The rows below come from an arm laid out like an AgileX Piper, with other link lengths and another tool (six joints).
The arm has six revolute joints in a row. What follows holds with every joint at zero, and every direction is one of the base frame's. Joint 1 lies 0.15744 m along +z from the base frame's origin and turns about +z. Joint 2 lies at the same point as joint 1 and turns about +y. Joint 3 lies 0.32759 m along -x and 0.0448 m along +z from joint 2 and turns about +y. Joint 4 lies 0.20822 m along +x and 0.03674 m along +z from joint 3 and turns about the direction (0.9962, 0, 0.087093). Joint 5 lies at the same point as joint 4 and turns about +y. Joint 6 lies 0.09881 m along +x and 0.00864 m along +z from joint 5 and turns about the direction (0.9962, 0, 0.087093). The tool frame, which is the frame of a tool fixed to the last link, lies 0.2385 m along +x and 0.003 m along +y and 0.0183 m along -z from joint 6; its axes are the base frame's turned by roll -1.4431, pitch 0.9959 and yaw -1.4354 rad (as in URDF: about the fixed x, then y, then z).
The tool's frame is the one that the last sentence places.
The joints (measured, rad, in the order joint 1, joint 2, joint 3, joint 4, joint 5, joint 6), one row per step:
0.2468, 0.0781, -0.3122, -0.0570, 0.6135, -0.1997
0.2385, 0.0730, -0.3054, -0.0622, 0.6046, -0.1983
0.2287, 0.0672, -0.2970, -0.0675, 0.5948, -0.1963
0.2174, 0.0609, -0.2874, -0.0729, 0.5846, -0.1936
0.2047, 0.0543, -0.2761, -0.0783, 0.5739, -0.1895
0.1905, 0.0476, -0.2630, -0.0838, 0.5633, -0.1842
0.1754, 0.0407, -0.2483, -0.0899, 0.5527, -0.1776
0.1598, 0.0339, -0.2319, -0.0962, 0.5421, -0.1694
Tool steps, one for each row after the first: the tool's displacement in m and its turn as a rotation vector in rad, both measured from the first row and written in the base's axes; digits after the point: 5 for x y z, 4 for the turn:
0.00114, -0.00226, 0.00033, -0.0019, -0.0079, -0.0098
0.00230, -0.00477, 0.00027, -0.0035, -0.0157, -0.0212
0.00343, -0.00754, -0.00018, -0.0046, -0.0231, -0.0343
0.00451, -0.01050, -0.00129, -0.0048, -0.0294, -0.0489
0.00546, -0.01372, -0.00333, -0.0045, -0.0338, -0.0654
0.00629, -0.01719, -0.00615, -0.0038, -0.0367, -0.0831
0.00699, -0.02073, -0.00987, -0.0023, -0.0376, -0.1016

